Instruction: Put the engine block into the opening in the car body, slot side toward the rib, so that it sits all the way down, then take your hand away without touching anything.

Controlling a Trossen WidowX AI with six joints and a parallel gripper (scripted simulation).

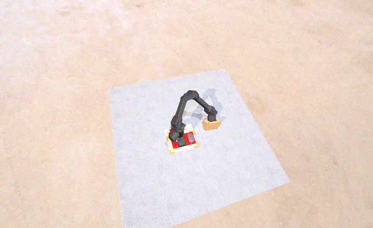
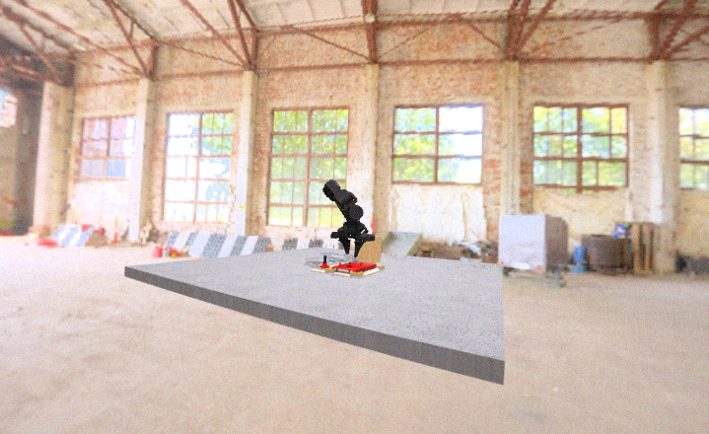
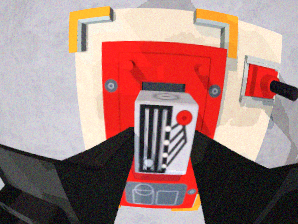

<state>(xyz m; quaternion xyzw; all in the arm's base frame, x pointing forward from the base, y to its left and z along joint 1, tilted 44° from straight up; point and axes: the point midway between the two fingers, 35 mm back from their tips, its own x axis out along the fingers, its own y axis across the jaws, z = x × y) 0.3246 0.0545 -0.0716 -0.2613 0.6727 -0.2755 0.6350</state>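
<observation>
Now: the black post 11 cm to the right of my gripper tip, 4 cm ahead of it and 3 cm below it. From my gripper tip the other things lie so: engine block (1 cm below).
</observation>
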